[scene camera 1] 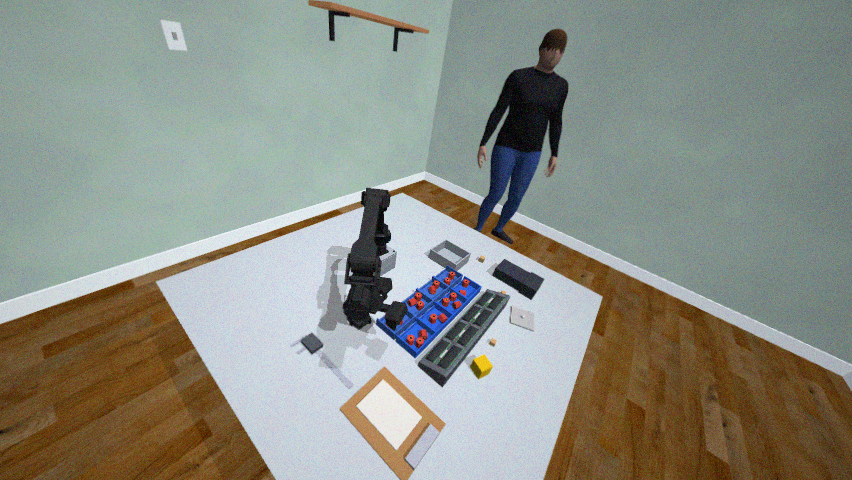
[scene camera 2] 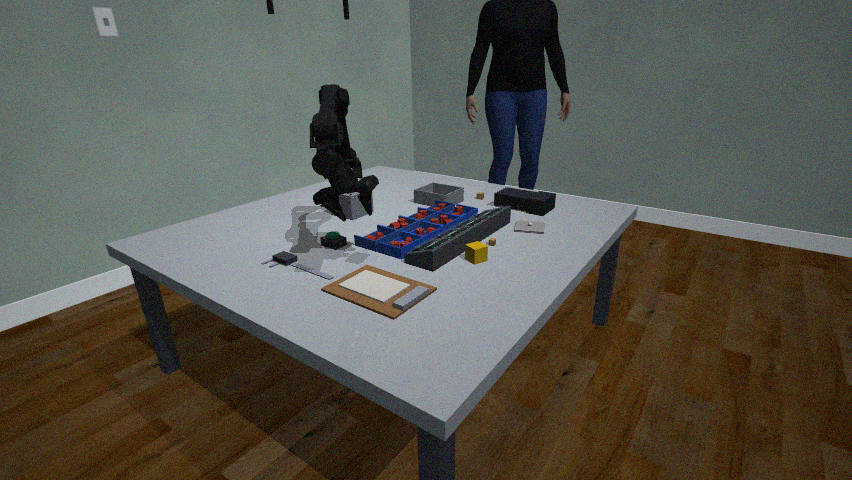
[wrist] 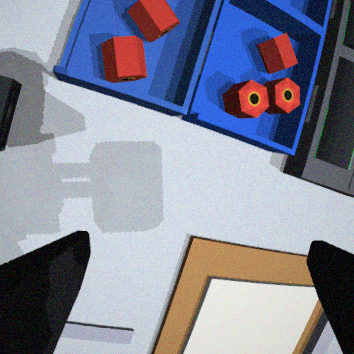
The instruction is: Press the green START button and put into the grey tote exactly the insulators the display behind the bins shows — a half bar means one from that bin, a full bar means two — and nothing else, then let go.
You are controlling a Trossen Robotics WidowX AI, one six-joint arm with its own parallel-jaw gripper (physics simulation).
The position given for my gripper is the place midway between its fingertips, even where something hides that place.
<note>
My gripper (scene camera 2: 357, 218) is open and holds nothing. Further things: a black box (scene camera 2: 539, 203), a grey tote (scene camera 1: 445, 253) and a small tool (wrist: 78, 330).
My gripper is seen too in scene camera 1 (scene camera 1: 382, 326) and in the wrist view (wrist: 201, 248). The black box also shows in scene camera 1 (scene camera 1: 527, 284).
</note>
